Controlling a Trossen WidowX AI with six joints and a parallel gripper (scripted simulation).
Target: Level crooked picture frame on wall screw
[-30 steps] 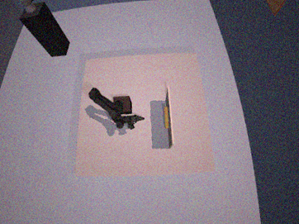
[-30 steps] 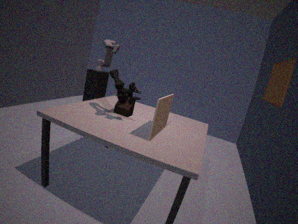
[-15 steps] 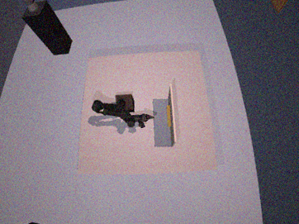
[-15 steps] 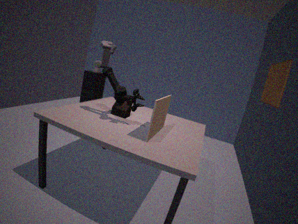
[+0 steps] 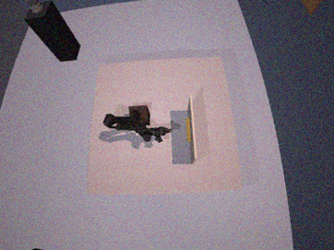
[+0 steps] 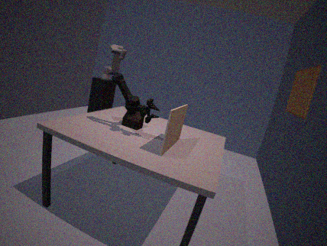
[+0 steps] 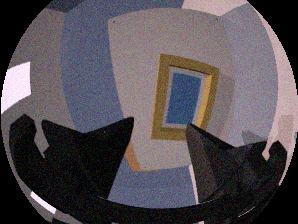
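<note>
Right now the picture frame is 12 cm ahead of my gripper tip, 2 cm to the left of it and 5 cm below it. The rest, counted from my gripper tip: upright wall panel 13 cm ahead, 2 cm to the left, 6 cm below.
</note>
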